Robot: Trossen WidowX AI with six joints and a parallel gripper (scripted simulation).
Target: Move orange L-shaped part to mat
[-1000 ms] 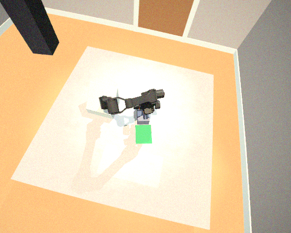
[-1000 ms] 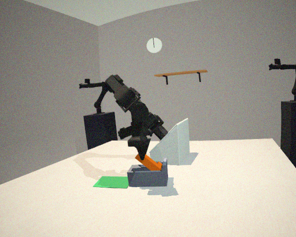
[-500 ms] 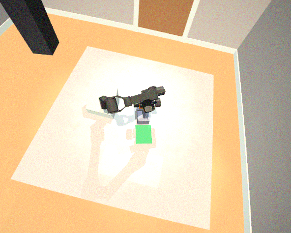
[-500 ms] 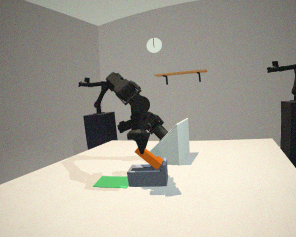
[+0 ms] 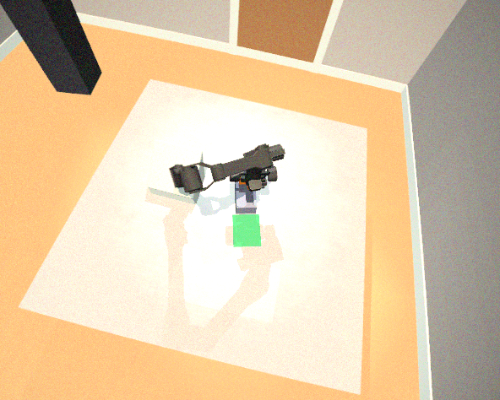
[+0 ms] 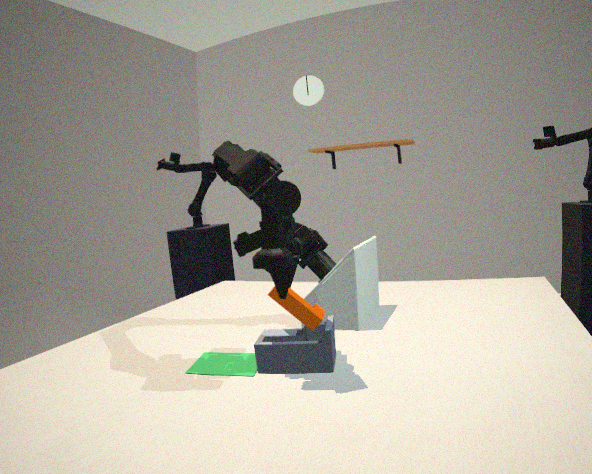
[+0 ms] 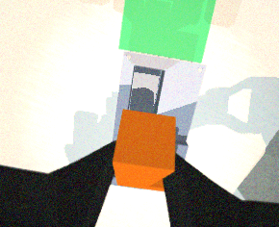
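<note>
The green mat lies 15 cm to the right of my gripper tip and 17 cm below it. Round my gripper tip: orange L-shaped part 2 cm behind, 3 cm to the left, 3 cm below.
</note>
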